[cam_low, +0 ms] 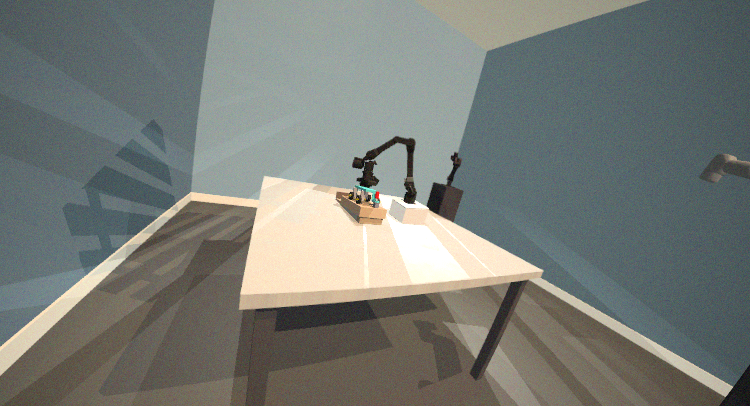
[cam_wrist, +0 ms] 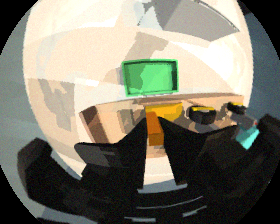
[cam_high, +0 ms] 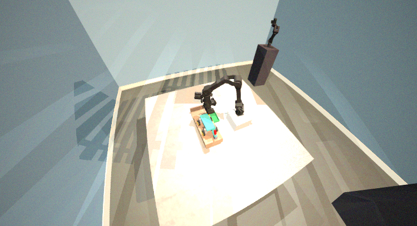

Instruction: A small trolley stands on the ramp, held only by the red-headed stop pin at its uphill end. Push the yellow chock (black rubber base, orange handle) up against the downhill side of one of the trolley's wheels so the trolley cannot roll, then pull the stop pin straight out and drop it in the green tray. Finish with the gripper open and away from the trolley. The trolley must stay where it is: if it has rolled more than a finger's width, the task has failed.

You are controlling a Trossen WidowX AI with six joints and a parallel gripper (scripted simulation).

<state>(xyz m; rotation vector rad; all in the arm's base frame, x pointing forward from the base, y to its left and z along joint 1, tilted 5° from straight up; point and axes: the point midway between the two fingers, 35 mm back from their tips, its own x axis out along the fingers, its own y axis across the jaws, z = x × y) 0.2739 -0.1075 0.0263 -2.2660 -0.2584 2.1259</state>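
The red-headed stop pin lies 26 cm to the left of my gripper tip, 4 cm above it and 1 cm ahead of it. Round my gripper tip: cyan trolley 15 cm to the left, 4 cm ahead, 2 cm above; then yellow chock 2 cm to the left, 1 cm below; then green tray 9 cm below, 6 cm behind, 2 cm to the left.
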